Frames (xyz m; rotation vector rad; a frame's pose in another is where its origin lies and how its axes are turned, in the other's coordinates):
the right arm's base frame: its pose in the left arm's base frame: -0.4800 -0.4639 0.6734 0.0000 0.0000 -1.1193
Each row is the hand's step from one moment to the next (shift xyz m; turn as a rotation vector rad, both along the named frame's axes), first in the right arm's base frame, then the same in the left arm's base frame.
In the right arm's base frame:
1: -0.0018 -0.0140 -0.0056 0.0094 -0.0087 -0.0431
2: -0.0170 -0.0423 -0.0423 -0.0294 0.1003 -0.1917
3: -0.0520 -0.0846 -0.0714 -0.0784 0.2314 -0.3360
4: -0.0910 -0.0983 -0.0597 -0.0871 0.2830 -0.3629
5: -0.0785 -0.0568 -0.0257 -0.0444 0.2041 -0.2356
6: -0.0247 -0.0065 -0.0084 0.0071 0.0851 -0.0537
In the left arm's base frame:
1: -0.0134 -0.0045 -0.0056 -0.0037 -0.0123 -0.0431
2: -0.0455 -0.0032 -0.0423 0.0774 0.0702 -0.1917
3: -0.0988 0.0099 -0.0714 0.1740 0.1715 -0.3360
4: -0.1282 0.0390 -0.0597 0.2166 0.2018 -0.3629
5: -0.0854 0.0459 -0.0257 0.1643 0.1290 -0.2356
6: -0.0166 0.0194 -0.0084 0.0797 0.0307 -0.0537

